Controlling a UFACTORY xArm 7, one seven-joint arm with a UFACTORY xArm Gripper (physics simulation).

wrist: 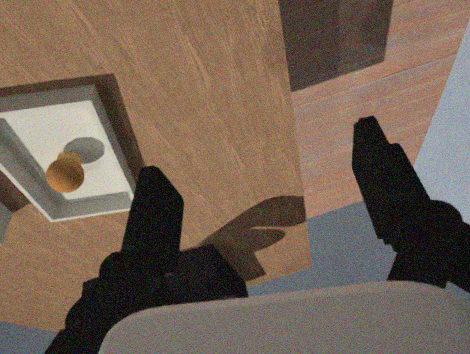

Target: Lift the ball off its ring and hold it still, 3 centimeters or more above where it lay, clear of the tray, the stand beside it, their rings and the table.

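Frame: origin at the arm's base, x ahead, y left, z up, level; centimetres.
Seen in the pictures: gripper, between the fingertips: [256, 163].
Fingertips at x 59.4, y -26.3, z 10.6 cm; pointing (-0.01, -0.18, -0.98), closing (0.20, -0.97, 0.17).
A point is followed by its place in that frame.
An orange ball [65, 173] {x 47.3, y -7.6, z -4.2 cm} shows at the left of the wrist view, over the pale floor of a grey-walled tray [92, 206] {x 37.1, y -5.3, z -6.9 cm}. A small orange part shows just behind the ball; whether it is the ring cannot be told. A round grey shadow lies on the tray floor beside it. My gripper [256, 163] {x 59.4, y -26.3, z 10.6 cm} is open wide, with nothing between its fingers. The ball is outside the fingers, to the left of the left finger, whose tip overlaps the tray's right corner in the view. The stand cannot be made out for certain.
The wooden table [210, 125] {x 46.0, y -24.9, z -8.4 cm} ends at an edge right of the view's middle, with a reddish plank floor [340, 130] and a dark patch beyond. The gripper's shadow falls on the table's near corner. A greyish piece [4, 220] {x 38.9, y 7.1, z -6.4 cm} shows at the far left edge.
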